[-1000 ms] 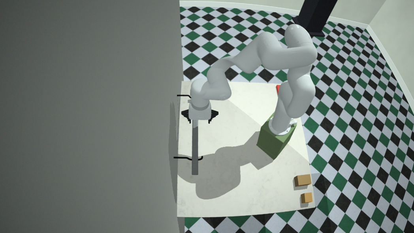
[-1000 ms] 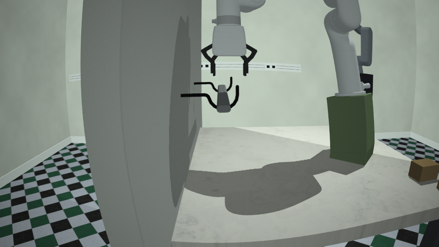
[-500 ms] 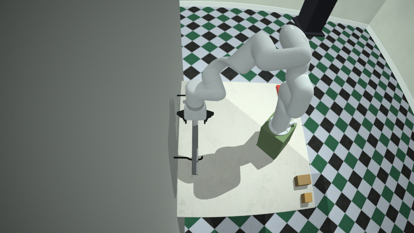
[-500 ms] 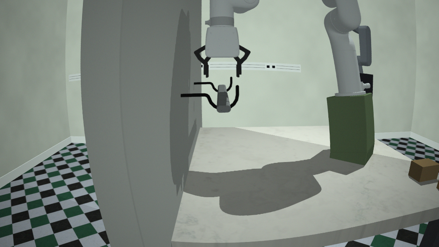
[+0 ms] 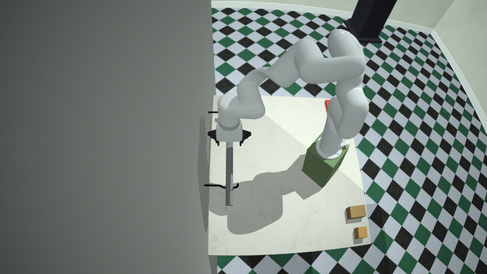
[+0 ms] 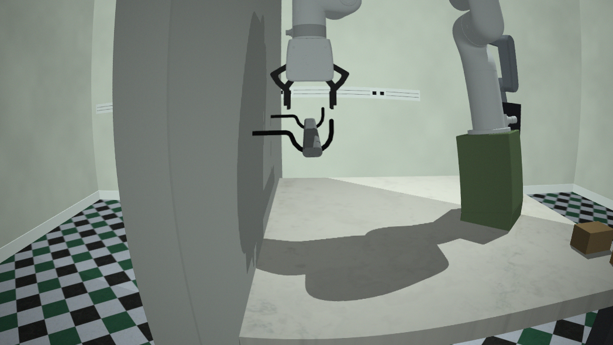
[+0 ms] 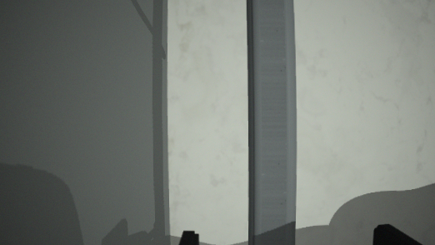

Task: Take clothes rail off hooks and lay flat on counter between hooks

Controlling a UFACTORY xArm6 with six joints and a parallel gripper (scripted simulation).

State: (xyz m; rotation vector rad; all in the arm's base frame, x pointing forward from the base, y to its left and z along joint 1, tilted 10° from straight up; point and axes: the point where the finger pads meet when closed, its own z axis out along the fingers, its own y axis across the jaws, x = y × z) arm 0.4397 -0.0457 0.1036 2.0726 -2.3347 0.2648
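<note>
Now: the grey clothes rail 6 cm below my hand. The rest, counted from my hand: grey wall (12 cm ahead, 1 cm to the right, 16 cm above); then red object (68 cm behind, 29 cm to the right, 26 cm below); then blue object (68 cm behind, 18 cm to the right, 25 cm below).
</note>
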